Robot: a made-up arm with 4 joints. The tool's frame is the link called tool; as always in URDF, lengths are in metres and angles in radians. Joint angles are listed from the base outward. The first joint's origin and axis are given. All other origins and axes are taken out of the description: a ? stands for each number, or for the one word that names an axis. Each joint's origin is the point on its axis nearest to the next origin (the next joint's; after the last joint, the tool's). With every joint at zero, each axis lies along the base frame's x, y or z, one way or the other. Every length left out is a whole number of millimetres.
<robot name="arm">
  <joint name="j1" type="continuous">
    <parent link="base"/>
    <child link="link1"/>
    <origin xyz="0.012 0 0.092" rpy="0 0 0"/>
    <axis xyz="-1 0 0"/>
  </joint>
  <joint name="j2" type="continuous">
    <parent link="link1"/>
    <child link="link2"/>
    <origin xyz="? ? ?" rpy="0 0 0"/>
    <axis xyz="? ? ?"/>
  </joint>
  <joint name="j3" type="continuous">
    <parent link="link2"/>
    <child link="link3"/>
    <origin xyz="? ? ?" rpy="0 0 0"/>
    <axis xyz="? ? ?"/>
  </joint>
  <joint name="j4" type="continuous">
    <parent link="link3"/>
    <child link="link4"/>
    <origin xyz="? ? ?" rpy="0 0 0"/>
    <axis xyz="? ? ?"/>
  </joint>
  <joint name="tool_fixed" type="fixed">
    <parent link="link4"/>
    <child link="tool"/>
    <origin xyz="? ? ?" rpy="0 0 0"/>
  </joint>
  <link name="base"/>
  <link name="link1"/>
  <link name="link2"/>
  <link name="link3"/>
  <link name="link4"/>
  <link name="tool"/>
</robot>
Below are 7 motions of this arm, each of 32 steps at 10 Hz.
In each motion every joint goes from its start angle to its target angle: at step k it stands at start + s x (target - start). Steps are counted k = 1, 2, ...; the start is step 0. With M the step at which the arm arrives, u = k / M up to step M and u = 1 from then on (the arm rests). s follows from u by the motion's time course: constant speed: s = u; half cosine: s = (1 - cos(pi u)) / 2; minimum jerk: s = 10 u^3 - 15 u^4 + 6 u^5.
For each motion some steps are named. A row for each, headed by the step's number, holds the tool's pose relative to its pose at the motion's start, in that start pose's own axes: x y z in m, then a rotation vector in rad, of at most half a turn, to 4 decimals.
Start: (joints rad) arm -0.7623 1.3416 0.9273 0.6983
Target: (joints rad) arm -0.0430 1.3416 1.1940 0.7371
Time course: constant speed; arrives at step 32
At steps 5, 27, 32:
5: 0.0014 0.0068 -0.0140 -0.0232 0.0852 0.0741
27: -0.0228 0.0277 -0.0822 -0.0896 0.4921 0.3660
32: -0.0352 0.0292 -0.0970 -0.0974 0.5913 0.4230

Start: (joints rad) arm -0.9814 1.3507 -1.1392 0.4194
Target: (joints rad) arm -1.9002 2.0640 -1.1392 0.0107
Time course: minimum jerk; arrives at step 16
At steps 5, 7, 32:
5: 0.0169 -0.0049 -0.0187 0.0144 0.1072 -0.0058
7: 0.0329 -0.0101 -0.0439 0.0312 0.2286 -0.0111
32: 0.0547 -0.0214 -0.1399 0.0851 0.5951 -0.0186

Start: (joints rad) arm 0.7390 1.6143 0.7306 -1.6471
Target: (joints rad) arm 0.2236 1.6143 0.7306 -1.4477
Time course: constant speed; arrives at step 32
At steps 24, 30, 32:
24: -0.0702 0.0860 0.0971 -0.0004 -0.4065 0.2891
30: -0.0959 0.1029 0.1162 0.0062 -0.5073 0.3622
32: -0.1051 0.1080 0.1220 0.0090 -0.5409 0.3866

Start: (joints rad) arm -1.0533 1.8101 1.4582 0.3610
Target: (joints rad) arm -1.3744 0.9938 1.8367 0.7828
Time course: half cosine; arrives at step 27
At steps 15, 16, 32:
15: 0.0341 0.0312 0.1787 0.1022 -0.9153 0.1918
16: 0.0298 0.0329 0.1960 0.1070 -1.0036 0.2118
32: -0.0218 0.0386 0.2920 0.1140 -1.5574 0.3471

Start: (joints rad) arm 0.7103 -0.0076 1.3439 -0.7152
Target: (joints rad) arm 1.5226 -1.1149 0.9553 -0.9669
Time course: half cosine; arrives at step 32
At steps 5, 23, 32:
5: 0.0005 -0.0051 -0.0028 0.0183 -0.0021 -0.0145
23: -0.0095 -0.0600 -0.0625 0.2923 -0.0205 -0.1493
32: -0.0157 -0.0692 -0.0813 0.3673 -0.0226 -0.1662

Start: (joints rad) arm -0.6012 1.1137 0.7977 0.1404
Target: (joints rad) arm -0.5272 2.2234 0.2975 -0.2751
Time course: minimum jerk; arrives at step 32
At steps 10, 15, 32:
10: -0.0323 -0.0379 -0.0184 -0.1642 0.2203 -0.0733
15: -0.0849 -0.0973 -0.0154 -0.4175 0.5125 -0.1971
32: -0.1742 -0.1915 0.1099 -1.0172 0.9922 -0.5225

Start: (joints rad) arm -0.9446 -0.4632 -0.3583 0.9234
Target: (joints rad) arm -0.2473 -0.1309 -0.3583 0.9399
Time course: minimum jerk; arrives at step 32
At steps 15, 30, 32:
15: 0.0424 -0.0248 0.0223 -0.2556 -0.1666 0.3406
30: 0.0901 -0.0229 0.0616 -0.5742 -0.3754 0.7726
32: 0.0902 -0.0228 0.0617 -0.5755 -0.3763 0.7743

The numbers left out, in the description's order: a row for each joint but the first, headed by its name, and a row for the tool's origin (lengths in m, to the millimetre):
j2: xyz 0 0.093 -0.014, axis -1 0 0
j3: xyz 0 0.08 -0.252, axis 0 0 1
j4: xyz 0.062 -0.213 0, axis 0 -1 0
tool: xyz 0.168 0 0.116

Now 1 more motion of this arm.
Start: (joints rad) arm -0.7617 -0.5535 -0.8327 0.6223
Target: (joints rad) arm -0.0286 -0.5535 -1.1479 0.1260
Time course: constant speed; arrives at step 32
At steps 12, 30, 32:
12: 0.0370 -0.0403 -0.0044 -0.2080 -0.0286 -0.0141
30: 0.0948 -0.1056 0.0176 -0.4567 -0.1164 -0.1151
32: 0.1011 -0.1128 0.0222 -0.4782 -0.1295 -0.1305

